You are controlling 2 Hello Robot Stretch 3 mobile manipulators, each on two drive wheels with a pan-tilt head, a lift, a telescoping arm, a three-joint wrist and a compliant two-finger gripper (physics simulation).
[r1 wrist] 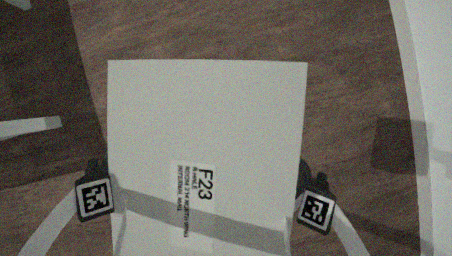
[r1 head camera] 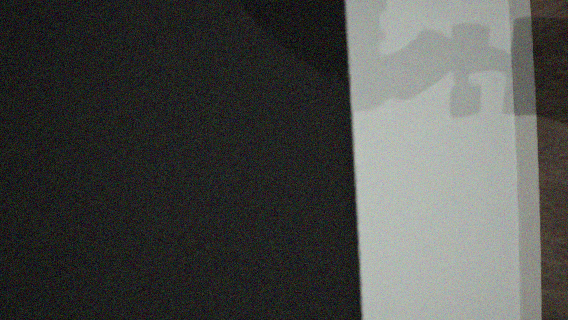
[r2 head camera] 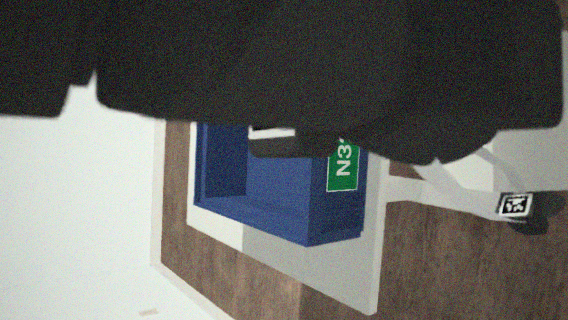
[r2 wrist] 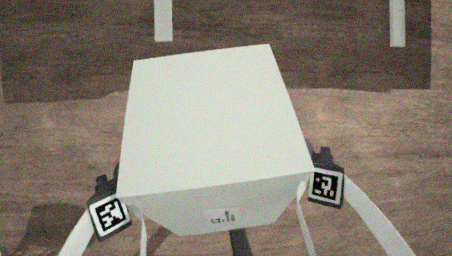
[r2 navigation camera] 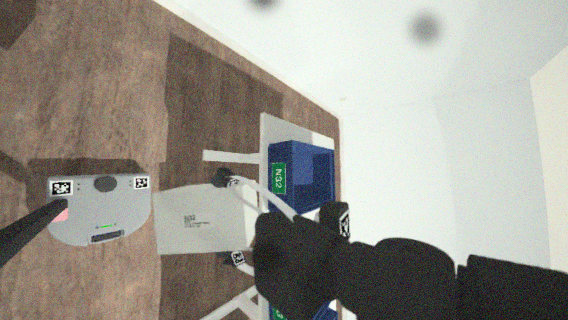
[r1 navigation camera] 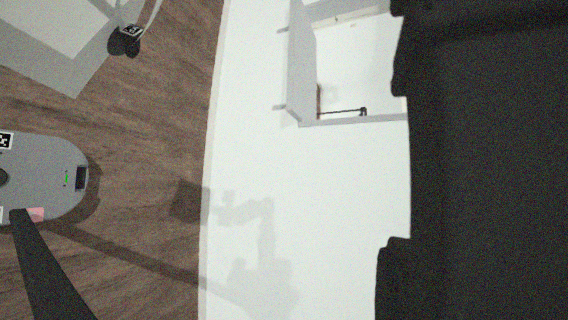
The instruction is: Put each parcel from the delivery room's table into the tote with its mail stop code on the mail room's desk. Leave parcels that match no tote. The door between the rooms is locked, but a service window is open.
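Note:
My r1 gripper (r1 wrist: 204, 196) is shut on a white parcel (r1 wrist: 205, 110) (r1 navigation camera: 55, 25) labelled F23, held above the floor. My r2 gripper (r2 wrist: 218, 189) (r2 navigation camera: 230, 218) is shut on another white parcel (r2 wrist: 210, 115) (r2 navigation camera: 175, 235) (r2 head camera: 532, 157), held in front of the desk (r2 navigation camera: 272, 125) (r2 head camera: 350, 285). Its small label seems to read N32. A blue tote (r2 navigation camera: 322, 172) (r2 head camera: 280, 180) with a green N32 sign stands on the desk. Part of a second blue tote (r2 navigation camera: 327, 314) shows at the bottom edge; its code is cut off. The service window (r1 navigation camera: 350, 121) is open in the wall.
The white wall (r1 navigation camera: 300, 175) runs beside r1; r1's base (r1 navigation camera: 55, 160) stands off it. A thin black rod (r1 navigation camera: 342, 111) shows through the window. R2's base (r2 navigation camera: 122, 212) is near its parcel. Desk legs (r2 navigation camera: 230, 156) reach towards it. R1's arm and mast darken much of its head view.

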